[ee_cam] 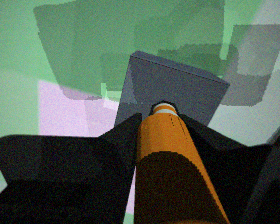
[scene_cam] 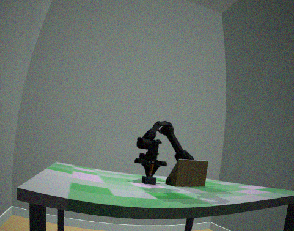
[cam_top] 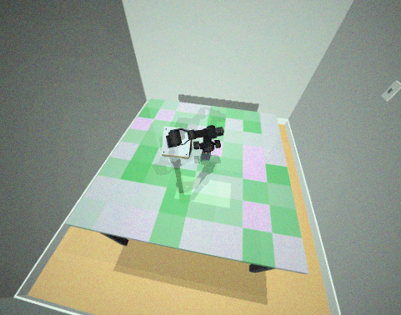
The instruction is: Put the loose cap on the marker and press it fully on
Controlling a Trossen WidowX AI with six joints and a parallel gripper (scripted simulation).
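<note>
Now: the holder block 2 cm below my gripper tip. The rest, counted from my gripper tip: orange cap 5 cm above.
</note>
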